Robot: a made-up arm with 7 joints.
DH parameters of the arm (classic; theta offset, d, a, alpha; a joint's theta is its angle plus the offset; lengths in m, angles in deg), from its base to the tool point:
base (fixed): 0 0 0 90
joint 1: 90 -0.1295 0 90
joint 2: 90 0 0 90
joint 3: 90 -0.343 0 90
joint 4: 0 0 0 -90
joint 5: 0 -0.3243 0 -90
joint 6: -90 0 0 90
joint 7: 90 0 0 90
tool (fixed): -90 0 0 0
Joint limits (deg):
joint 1: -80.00..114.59
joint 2: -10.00..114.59
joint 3: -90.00..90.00
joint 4: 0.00..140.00
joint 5: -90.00..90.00
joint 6: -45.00..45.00
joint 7: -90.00..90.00
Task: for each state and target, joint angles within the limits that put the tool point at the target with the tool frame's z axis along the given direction. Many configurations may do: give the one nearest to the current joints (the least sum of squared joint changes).
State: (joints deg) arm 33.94 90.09 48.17 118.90 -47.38 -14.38 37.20
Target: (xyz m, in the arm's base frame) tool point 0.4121 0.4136 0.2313 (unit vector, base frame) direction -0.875 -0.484 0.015
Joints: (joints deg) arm 79.64 39.66 -2.56 68.59 -76.77 3.17 60.25
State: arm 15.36 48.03 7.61 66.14 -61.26 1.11 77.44
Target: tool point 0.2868 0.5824 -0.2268 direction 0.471 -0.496 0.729
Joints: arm 2.91 65.53 -6.60 58.58 -60.59 1.11 90.00
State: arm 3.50 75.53 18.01 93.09 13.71 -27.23 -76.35
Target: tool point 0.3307 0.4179 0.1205 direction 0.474 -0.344 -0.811
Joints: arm 43.23 63.87 0.43 94.06 3.08 -30.32 -74.99
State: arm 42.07 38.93 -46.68 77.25 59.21 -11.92 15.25
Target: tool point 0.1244 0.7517 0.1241 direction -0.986 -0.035 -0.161
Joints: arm 83.22 86.62 -27.57 28.67 36.58 -2.84 65.74
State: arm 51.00 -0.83 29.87 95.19 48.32 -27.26 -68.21
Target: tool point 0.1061 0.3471 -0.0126 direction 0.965 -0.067 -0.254
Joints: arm 36.39 8.33 69.16 137.51 -2.73 -45.00 -42.40
